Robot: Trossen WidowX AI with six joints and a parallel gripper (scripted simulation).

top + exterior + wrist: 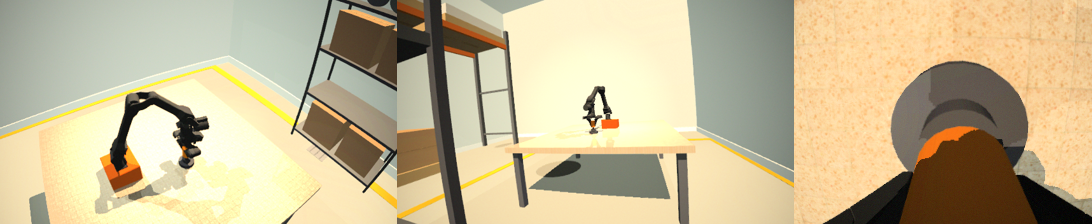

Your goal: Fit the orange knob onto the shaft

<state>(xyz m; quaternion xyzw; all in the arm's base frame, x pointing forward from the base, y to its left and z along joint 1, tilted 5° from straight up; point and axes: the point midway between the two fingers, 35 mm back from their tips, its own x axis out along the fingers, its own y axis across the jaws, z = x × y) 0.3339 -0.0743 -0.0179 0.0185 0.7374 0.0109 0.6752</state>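
The orange knob lies 2 cm above my gripper tip. Also, from my gripper tip: pedestal: 4 cm below.
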